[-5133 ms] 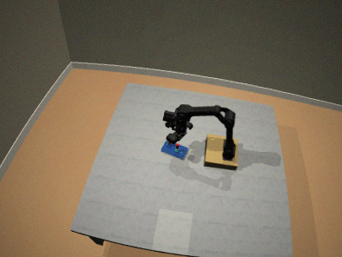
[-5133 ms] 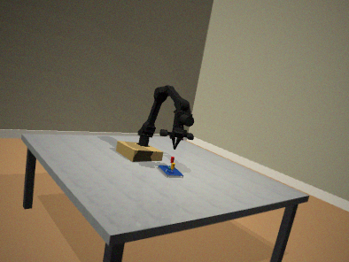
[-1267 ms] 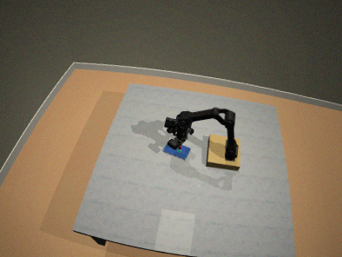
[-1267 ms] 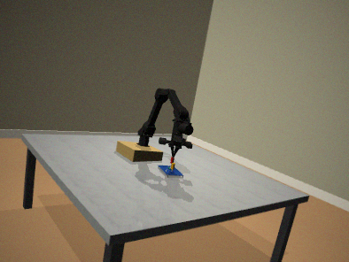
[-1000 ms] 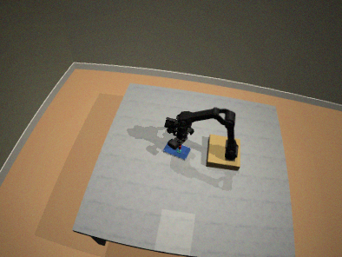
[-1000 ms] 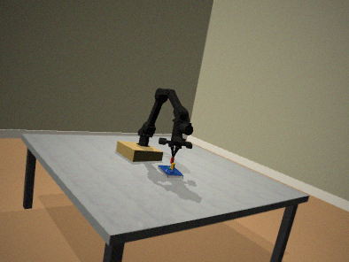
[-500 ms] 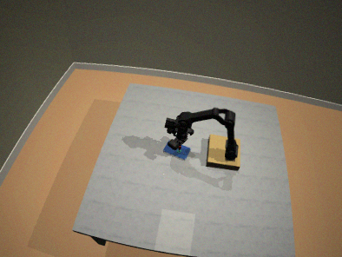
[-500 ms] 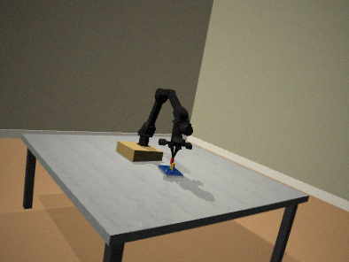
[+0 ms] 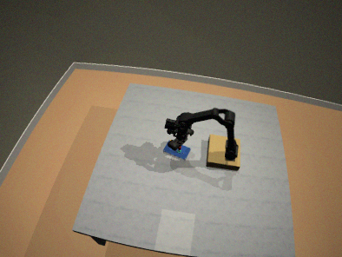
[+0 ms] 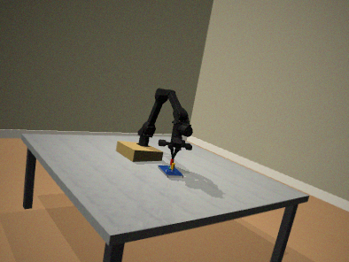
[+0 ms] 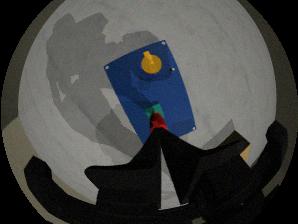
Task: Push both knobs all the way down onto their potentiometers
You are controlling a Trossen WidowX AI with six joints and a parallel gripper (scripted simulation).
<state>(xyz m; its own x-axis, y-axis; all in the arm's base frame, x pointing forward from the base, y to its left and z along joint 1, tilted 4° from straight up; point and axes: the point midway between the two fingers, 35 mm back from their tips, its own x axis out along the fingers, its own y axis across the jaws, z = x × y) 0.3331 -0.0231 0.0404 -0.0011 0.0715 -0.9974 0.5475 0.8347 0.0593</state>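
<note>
Now: the yellow knob 6 cm ahead of my gripper tip, 4 cm to the right of it and 2 cm below it. From my gripper tip the other things lie so: red knob 1 cm below.
</note>
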